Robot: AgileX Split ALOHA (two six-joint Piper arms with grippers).
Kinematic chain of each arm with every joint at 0, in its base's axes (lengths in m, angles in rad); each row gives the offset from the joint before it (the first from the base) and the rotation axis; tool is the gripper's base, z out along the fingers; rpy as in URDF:
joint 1: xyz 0 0 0.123 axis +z
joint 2: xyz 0 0 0 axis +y
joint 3: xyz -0.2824 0 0.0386 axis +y
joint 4: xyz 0.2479 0 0.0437 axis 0.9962 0 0.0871
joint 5: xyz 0 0 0 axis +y
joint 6: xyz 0.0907 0 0.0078 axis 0.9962 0 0.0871
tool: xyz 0 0 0 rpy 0 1.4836 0
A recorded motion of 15 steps. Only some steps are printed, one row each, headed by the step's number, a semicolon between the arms.
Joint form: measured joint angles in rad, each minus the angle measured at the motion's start. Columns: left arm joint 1, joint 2, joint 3, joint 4, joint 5, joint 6; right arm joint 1, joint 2, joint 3, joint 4, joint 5, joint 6.
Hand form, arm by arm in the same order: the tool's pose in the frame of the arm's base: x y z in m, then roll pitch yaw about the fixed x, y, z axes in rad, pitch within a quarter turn. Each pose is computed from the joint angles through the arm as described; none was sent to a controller.
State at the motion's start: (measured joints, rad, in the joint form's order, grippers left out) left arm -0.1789 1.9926 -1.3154 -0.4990 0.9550 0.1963; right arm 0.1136 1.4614 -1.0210 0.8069 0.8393 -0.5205
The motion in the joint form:
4: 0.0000 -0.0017 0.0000 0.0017 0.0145 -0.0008; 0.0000 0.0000 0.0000 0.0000 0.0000 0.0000
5: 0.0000 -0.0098 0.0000 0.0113 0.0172 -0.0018; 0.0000 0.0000 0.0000 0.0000 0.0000 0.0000
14: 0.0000 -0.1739 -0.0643 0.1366 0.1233 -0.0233; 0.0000 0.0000 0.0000 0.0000 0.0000 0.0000
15: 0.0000 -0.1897 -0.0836 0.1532 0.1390 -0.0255; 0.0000 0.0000 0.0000 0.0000 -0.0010 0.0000
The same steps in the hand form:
4: 0.3649 -0.1024 0.1607 -2.7322 0.0339 3.0569; 0.2837 0.0817 0.2767 2.5305 0.5118 -3.1135
5: 0.3643 -0.1017 0.1635 -2.7389 0.0399 3.0512; 0.2837 0.0817 0.2767 2.5305 0.5118 -3.1135
14: 0.3532 -0.0928 0.2362 -2.8232 0.1678 2.9669; 0.2837 0.0817 0.2767 2.5305 0.5118 -3.1135
15: 0.3528 -0.0917 0.2464 -2.8369 0.1875 2.9560; 0.2838 0.0816 0.2768 2.5307 0.5125 -3.1141

